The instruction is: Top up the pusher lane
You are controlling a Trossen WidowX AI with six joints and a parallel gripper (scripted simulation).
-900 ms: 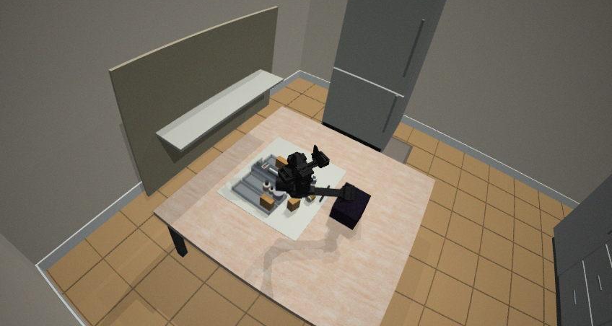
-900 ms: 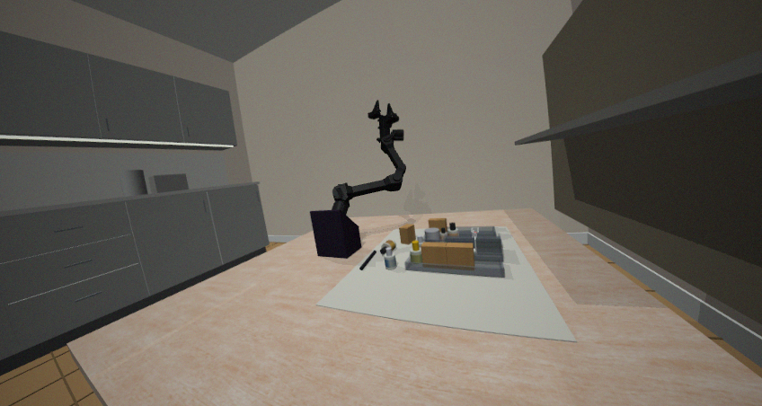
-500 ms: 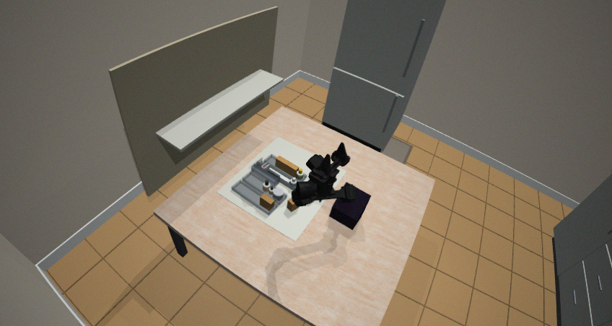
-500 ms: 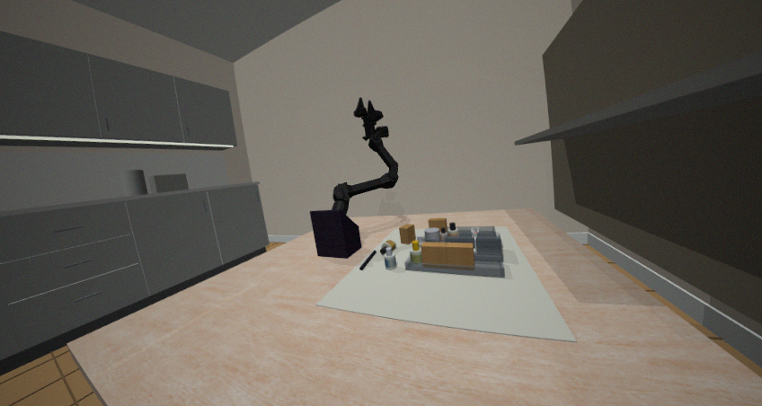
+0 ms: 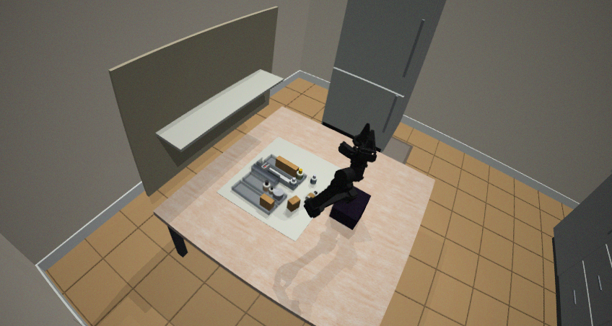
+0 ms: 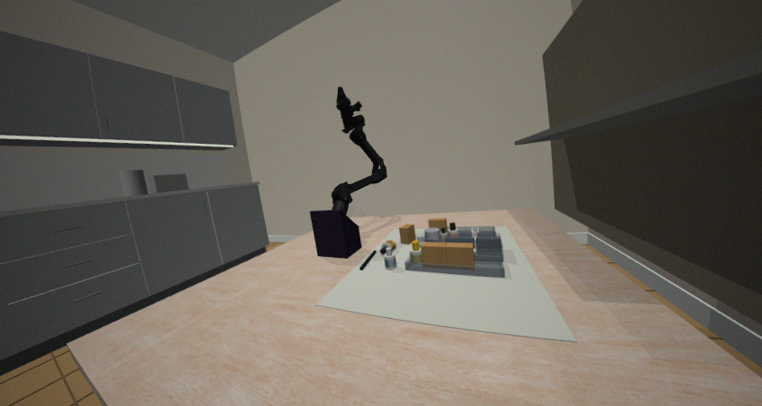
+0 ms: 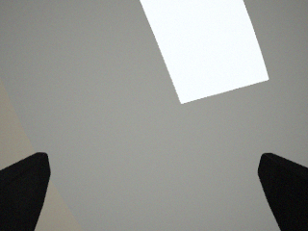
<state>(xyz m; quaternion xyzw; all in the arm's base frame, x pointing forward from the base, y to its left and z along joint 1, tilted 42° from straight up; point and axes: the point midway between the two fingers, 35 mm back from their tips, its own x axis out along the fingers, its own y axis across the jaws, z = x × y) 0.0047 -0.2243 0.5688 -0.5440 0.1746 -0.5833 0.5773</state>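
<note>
The pale mat lies 44 cm ahead of my gripper tip, 14 cm to the right of it and 76 cm below it. The rest, counted from my gripper tip: wall shelf: 89 cm ahead, 6 cm to the right, 40 cm below; then black stick: 21 cm ahead, 23 cm to the right, 76 cm below.
</note>
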